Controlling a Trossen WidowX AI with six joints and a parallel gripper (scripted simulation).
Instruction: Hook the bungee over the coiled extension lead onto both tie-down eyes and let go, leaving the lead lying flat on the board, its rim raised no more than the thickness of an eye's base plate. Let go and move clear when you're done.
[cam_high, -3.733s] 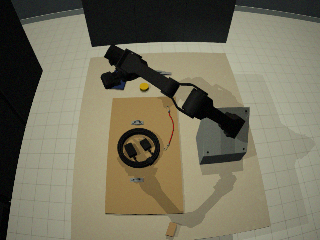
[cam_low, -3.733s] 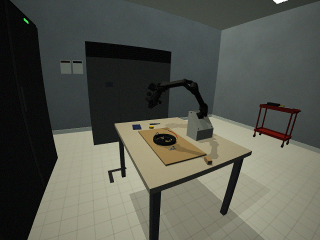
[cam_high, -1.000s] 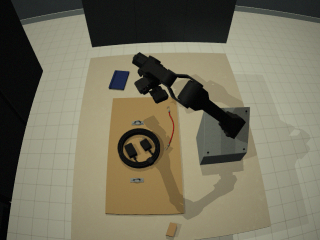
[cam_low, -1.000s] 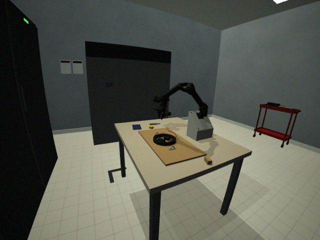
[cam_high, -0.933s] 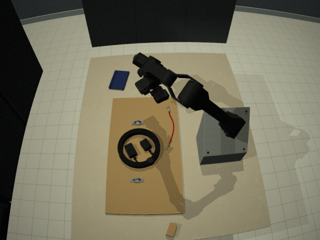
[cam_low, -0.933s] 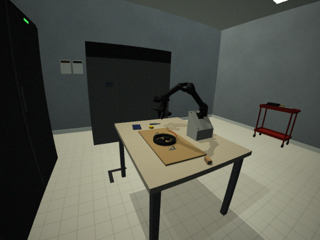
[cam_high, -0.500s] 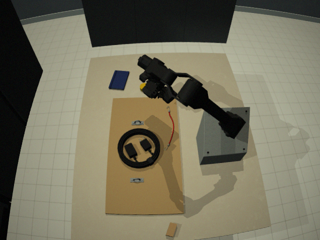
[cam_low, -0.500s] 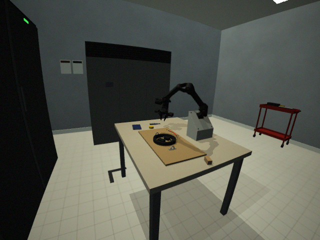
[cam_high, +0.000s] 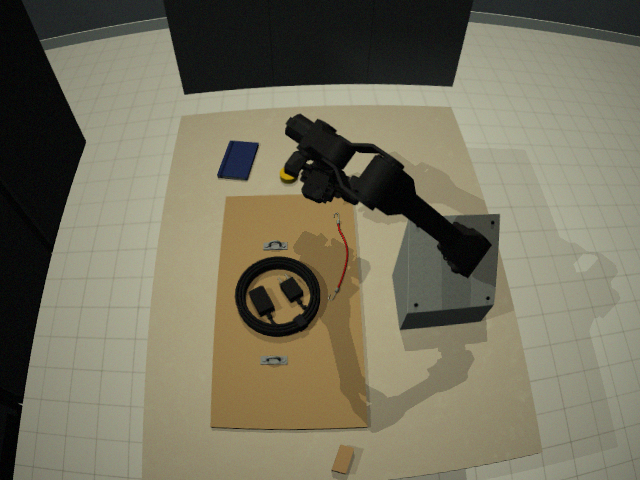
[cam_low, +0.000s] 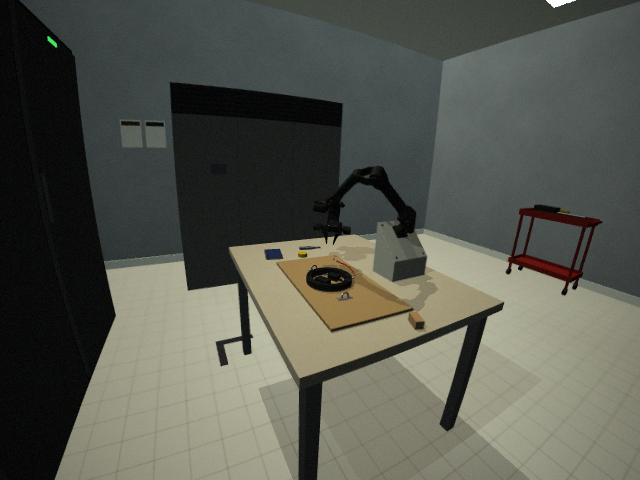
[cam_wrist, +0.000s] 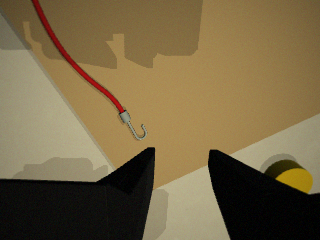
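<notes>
My gripper is now 120 mm short of the extension lead coil, 210 mm to the right of it and 110 mm above it. From my hand the other things lie so: grey tool: 30 mm behind, 270 mm to the right, 130 mm below; board: 100 mm ahead, 220 mm to the left, 130 mm below; yellow disc: 80 mm ahead, 160 mm to the right, 130 mm below.
</notes>
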